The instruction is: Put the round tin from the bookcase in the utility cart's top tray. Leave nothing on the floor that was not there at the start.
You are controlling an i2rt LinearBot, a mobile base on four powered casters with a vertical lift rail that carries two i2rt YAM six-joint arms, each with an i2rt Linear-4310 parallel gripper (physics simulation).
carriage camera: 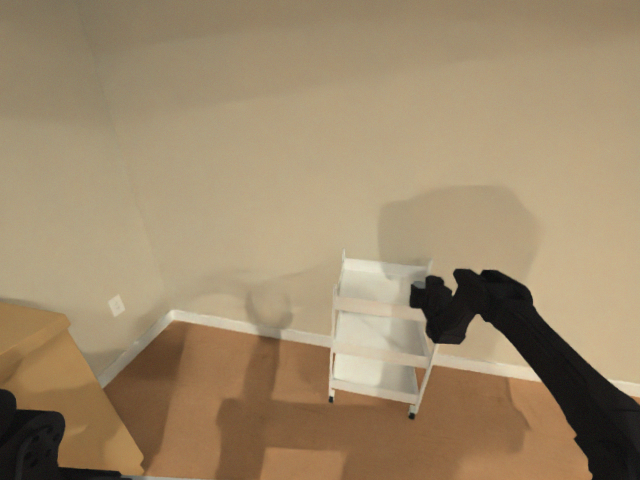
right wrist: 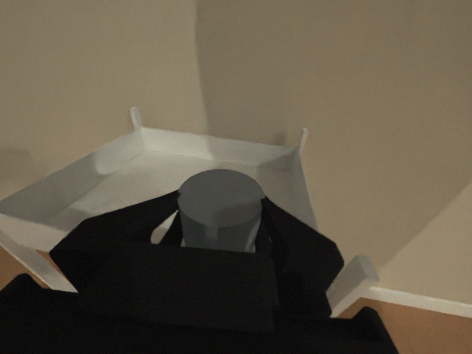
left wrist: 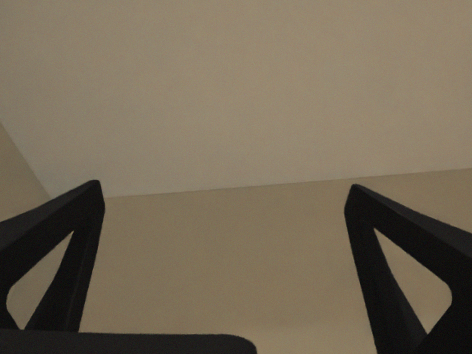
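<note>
The round tin is a grey-blue cylinder, upright between the fingers of my right gripper, which is shut on it. In the right wrist view the tin shows in front of the top tray of the white utility cart. In the carriage view the gripper is at the tray's right side; its height over the tray is hard to tell. The gripper hides part of the tray. My left gripper is open, with wall and ceiling behind its fingers.
The cart stands close to the back wall, its two lower trays below the top one. A wooden cabinet is at the lower left. A white baseboard runs along the wall. Thin posts rise at the tray's corners.
</note>
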